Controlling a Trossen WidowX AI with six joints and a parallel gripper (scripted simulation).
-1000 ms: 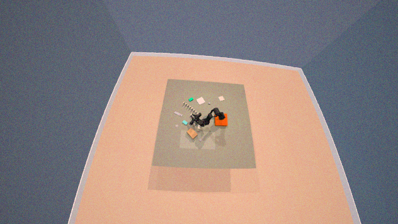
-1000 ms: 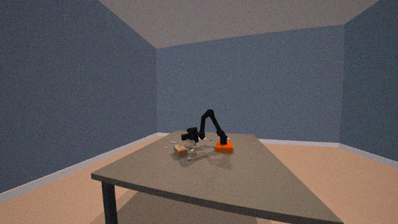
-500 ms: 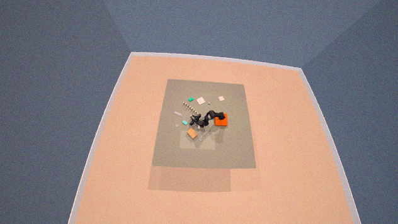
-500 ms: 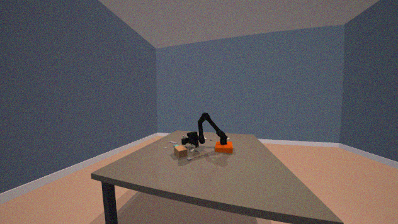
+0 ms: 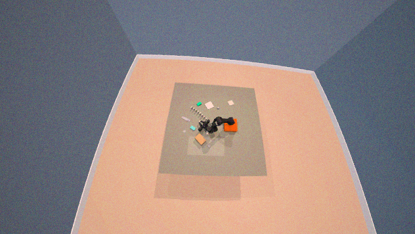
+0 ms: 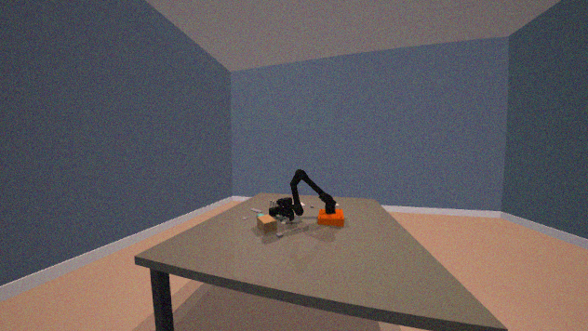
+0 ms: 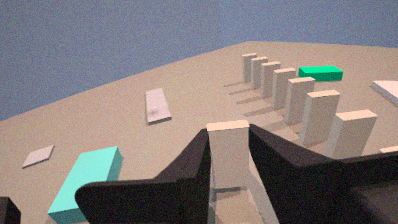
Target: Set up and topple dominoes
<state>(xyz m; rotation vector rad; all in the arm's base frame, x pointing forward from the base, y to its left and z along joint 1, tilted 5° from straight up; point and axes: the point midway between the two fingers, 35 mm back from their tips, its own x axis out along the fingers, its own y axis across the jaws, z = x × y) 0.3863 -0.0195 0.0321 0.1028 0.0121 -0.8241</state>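
Now: the teal block 90 mm ahead of my gripper tip, 80 mm to the left of it and 40 mm below it. Also, from my gripper tip: tan box: 240 mm to the left, 20 mm below; then green block: 10 mm behind, 280 mm to the right, 40 mm below; then pale flat bar: 180 mm ahead, 60 mm to the right, 50 mm below.
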